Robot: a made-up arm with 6 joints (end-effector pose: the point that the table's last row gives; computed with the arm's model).
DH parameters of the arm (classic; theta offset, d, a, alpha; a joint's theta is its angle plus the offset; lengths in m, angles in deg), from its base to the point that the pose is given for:
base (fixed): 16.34 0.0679 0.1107 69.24
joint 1: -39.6 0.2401 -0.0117 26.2
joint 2: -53.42 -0.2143 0.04 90
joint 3: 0 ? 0.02 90
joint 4: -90 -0.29 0.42 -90
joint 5: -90 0.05 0.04 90
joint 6: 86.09 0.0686 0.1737 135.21
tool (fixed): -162.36 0.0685 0 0
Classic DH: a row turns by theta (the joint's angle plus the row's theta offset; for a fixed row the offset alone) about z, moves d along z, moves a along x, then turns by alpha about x.
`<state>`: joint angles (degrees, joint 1 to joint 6).
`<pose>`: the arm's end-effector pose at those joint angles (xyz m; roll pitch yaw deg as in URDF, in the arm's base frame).
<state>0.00 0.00 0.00 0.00 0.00 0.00</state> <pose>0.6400 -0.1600 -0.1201 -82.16 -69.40 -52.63</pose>
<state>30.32 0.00 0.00 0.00 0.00 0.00</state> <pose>0.6952 -0.0435 0.1339 -6.89 -63.98 -112.32</pose>
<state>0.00 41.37 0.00 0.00 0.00 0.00</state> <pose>0.7053 -0.1601 0.2670 19.83 -57.53 -148.62</pose>
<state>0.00 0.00 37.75 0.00 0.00 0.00</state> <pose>0.6400 -0.2672 0.0465 162.36 -65.69 58.75</pose>
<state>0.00 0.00 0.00 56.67 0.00 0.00</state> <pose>0.2759 -0.1600 -0.3551 -126.98 -19.62 -17.27</pose>
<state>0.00 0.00 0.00 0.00 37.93 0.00</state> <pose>0.7057 -0.1689 -0.1201 -82.17 -69.40 -90.55</pose>
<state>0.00 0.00 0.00 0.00 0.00 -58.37</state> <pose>0.6400 -0.0438 0.0119 -49.87 -14.64 -77.26</pose>
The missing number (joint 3, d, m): -0.08
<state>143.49 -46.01 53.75 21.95 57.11 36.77</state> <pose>0.2847 -0.1911 0.5748 5.91 -26.70 155.99</pose>
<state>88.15 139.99 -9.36 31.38 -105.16 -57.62</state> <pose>-0.0714 -0.4911 0.2374 134.14 28.96 -176.03</pose>
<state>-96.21 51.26 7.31 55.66 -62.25 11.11</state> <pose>-0.0512 -0.4974 -0.0900 -117.77 17.82 -6.10</pose>
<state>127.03 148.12 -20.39 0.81 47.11 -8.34</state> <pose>-0.0834 -0.4964 -0.3986 163.20 -15.81 -0.10</pose>
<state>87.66 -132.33 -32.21 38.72 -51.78 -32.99</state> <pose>-0.1176 -0.1444 -0.2609 -65.44 54.06 4.08</pose>
